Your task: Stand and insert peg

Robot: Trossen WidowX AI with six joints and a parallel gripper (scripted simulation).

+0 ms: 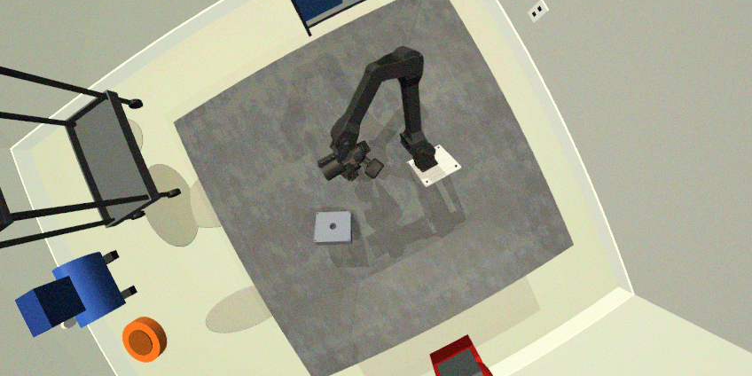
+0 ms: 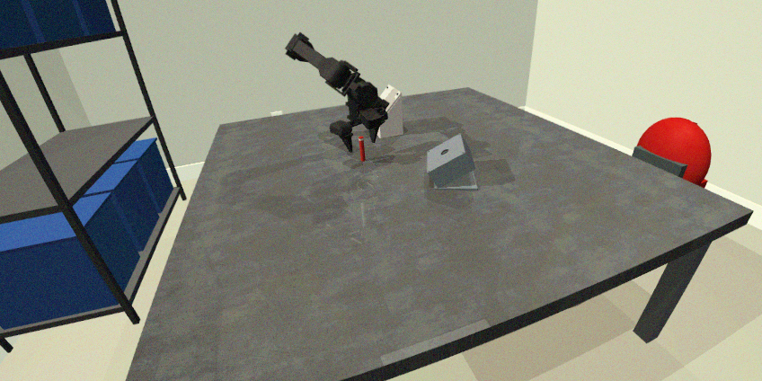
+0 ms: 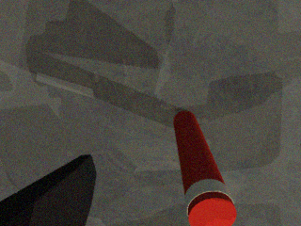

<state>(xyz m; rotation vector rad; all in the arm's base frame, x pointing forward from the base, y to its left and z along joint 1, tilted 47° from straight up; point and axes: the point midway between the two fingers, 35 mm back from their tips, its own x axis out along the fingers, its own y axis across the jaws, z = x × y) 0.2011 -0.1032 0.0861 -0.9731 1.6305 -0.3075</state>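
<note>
Now: gripper tip 21 cm short of the grey sloped panel, 19 cm to the right of it and 1 cm below it. Also, from my gripper tip: red peg (1 cm above).
</note>
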